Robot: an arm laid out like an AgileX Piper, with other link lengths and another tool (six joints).
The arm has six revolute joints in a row. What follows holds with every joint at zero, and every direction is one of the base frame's.
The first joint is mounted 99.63 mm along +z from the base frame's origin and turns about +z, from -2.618 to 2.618 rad.
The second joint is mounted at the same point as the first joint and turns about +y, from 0 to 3.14 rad.
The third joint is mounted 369.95 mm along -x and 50.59 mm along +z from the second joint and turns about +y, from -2.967 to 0 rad.
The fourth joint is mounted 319.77 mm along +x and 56.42 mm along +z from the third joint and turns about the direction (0.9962, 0, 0.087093), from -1.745 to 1.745 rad.
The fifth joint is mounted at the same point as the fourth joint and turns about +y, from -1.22 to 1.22 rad.
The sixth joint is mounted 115.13 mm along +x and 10.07 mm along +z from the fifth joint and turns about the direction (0.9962, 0, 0.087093), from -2.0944 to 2.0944 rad.
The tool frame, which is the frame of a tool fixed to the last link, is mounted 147.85 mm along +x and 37 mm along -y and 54.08 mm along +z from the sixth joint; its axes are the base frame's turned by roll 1.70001, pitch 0.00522 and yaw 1.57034 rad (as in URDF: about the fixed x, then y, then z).
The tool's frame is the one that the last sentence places.
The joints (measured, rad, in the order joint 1, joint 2, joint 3, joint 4, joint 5, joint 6), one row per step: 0.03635, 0.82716, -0.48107, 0.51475, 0.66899, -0.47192; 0.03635, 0.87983, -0.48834, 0.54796, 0.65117, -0.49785; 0.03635, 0.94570, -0.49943, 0.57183, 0.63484, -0.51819; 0.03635, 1.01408, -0.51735, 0.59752, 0.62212, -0.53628; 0.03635, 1.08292, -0.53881, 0.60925, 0.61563, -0.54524; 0.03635, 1.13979, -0.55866, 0.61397, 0.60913, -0.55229; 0.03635, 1.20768, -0.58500, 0.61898, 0.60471, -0.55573; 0.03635, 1.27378, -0.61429, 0.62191, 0.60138, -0.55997; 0.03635, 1.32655, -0.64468, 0.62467, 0.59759, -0.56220; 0.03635, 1.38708, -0.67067, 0.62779, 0.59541, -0.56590; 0.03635, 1.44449, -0.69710, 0.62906, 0.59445, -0.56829; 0.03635, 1.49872, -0.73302, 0.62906, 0.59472, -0.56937; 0.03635, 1.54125, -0.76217, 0.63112, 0.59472, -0.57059; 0.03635, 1.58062, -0.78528, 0.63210, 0.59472, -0.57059; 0.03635, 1.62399, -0.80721, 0.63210, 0.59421, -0.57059; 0.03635, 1.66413, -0.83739, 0.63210, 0.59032, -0.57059; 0.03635, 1.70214, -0.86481, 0.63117, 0.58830, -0.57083
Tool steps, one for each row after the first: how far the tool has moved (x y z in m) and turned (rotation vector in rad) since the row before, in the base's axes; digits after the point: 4 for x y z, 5 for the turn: 0.0096, 0.0029, -0.0075, 0.01272, 0.02246, 0.00096; 0.0108, 0.0016, -0.0114, 0.00646, 0.03472, -0.00090; 0.0119, 0.0020, -0.0104, 0.00970, 0.03436, -0.00243; 0.0111, 0.0010, -0.0118, 0.00285, 0.03922, -0.00132; 0.0097, 0.0001, -0.0097, -0.00219, 0.02931, 0.00011; 0.0114, 0.0004, -0.0120, 0.00009, 0.03684, -0.00191; 0.0119, 0.0004, -0.0113, -0.00166, 0.03266, 0.00031; 0.0122, 0.0002, -0.0067, -0.00056, 0.01856, -0.00150; 0.0100, 0.0005, -0.0128, -0.00087, 0.03154, 0.00030; 0.0095, 0.0004, -0.0125, -0.00132, 0.02939, 0.00084; 0.0128, 0.0005, -0.0083, -0.00096, 0.01815, 0.00106; 0.0104, 0.0006, -0.0067, 0.00069, 0.01301, -0.00024; 0.0078, 0.0004, -0.0083, 0.00016, 0.01628, -0.00063; 0.0070, 0.0002, -0.0111, -0.00096, 0.02101, -0.00023; 0.0112, -0.0002, -0.0066, -0.00179, 0.00676, -0.00171; 0.0096, 0.0000, -0.0074, -0.00189, 0.00882, -0.00003
